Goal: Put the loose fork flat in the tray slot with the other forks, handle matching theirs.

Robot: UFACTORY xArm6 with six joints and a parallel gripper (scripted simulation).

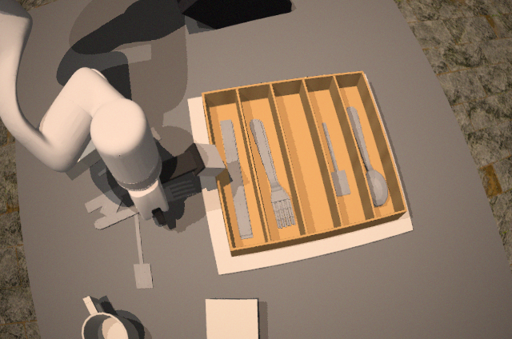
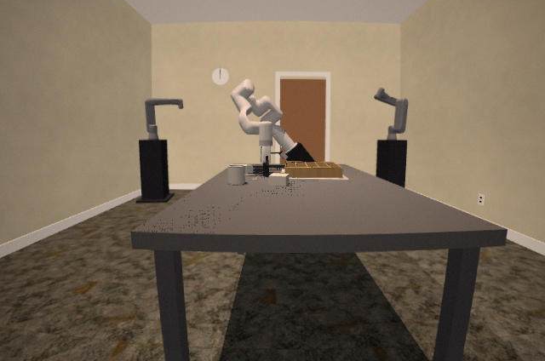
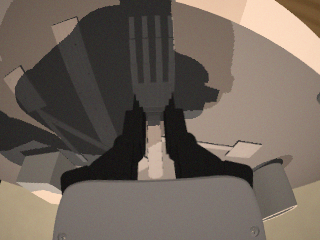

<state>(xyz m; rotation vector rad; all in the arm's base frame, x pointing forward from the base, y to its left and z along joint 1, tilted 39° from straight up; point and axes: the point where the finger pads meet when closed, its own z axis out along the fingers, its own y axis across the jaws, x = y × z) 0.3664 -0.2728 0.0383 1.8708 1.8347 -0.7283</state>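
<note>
The tray is 40 mm ahead of my hand, 260 mm to the left of it and 30 mm above it. From my hand the other things lie so: mug 200 mm ahead, 170 mm to the right, 20 mm above.
</note>
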